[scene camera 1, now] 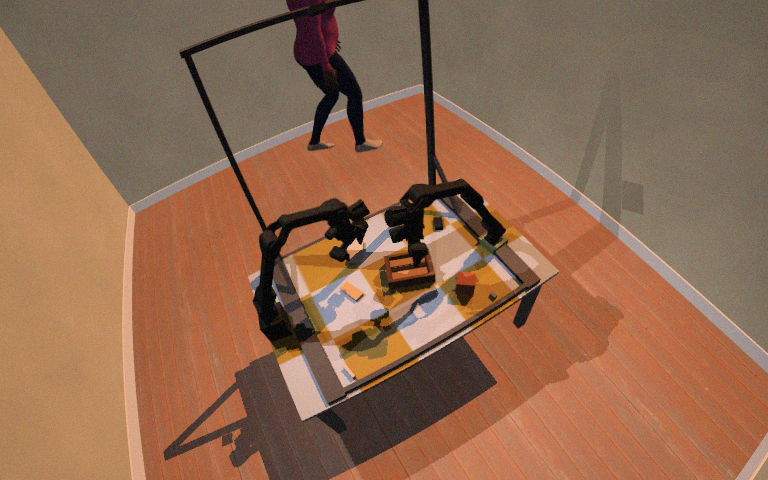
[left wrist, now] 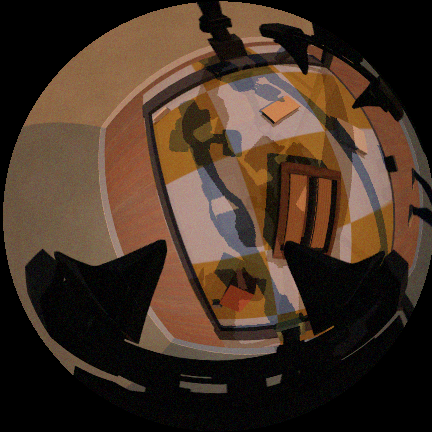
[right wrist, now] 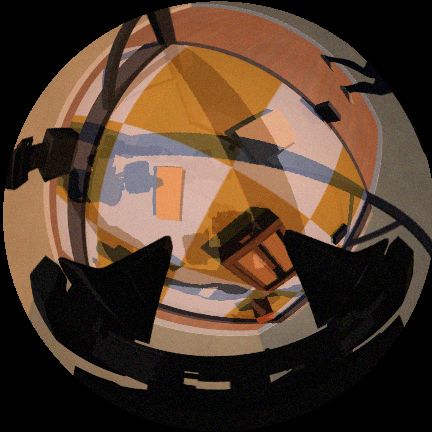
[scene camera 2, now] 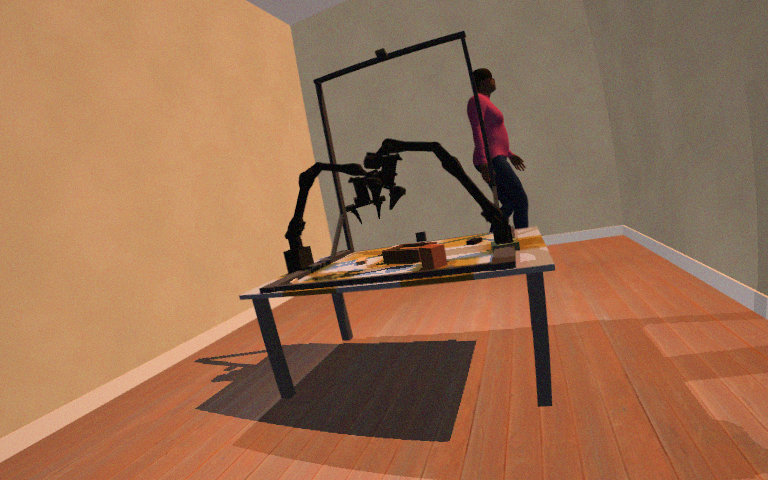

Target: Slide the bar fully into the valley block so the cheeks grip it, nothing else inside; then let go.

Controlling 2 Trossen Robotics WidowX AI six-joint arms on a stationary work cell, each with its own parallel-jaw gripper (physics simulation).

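Places are measured from the left arm's base along level axes (x ahead, y left, z up), in millimetres.
Where they show: left gripper, fingertip midpoint: (scene camera 1: 413,260) (left wrist: 227,247) (scene camera 2: 383,207); right gripper, fingertip midpoint: (scene camera 1: 354,252) (left wrist: 329,87) (right wrist: 229,239) (scene camera 2: 370,221); left arm's base at its link origin: (scene camera 1: 493,238) (left wrist: 291,332) (scene camera 2: 504,241); right arm's base at its link origin: (scene camera 1: 269,315) (left wrist: 222,38) (scene camera 2: 296,248).
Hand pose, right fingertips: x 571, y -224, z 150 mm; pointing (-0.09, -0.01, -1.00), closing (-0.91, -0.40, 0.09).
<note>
Each offset is from my right fingertips to the top centre of the thing.
A reddish-brown block @(179 mm back, 106 mm left, 128 mm down) (scene camera 1: 389,278) (left wrist: 283,200) (right wrist: 267,286) with two parallel channels lies near the table's middle. A flat orange piece @(73 mm ahead, 34 mm left, 164 mm down) (scene camera 1: 352,292) (left wrist: 281,110) (right wrist: 170,193) lies apart from it. A pale flat piece @(56 mm back, 137 mm right, 159 mm down) (left wrist: 359,139) (right wrist: 277,130) lies farther back, partly shadowed. A red block @(303 mm back, 323 mm left, 105 mm down) (scene camera 1: 465,278) (scene camera 2: 433,255) (left wrist: 236,297) stands right of the channelled block in scene camera 1. I cannot tell surely which pieces are the bar and valley block. My left gripper (left wrist: 227,247) is open and empty, high above the table. My right gripper (right wrist: 229,239) (left wrist: 329,88) is open and empty, also raised.
A dark piece @(455 mm back, 26 mm right, 162 mm down) (scene camera 1: 438,222) (right wrist: 340,233) lies toward the back, and a small dark piece @(366 mm back, 429 mm left, 164 mm down) (scene camera 1: 492,296) near the front edge. A low border (scene camera 1: 320,362) runs around the work area. A tall black frame (scene camera 1: 425,84) rises behind, with a person (scene camera 1: 317,39) (scene camera 2: 491,124) beyond.
</note>
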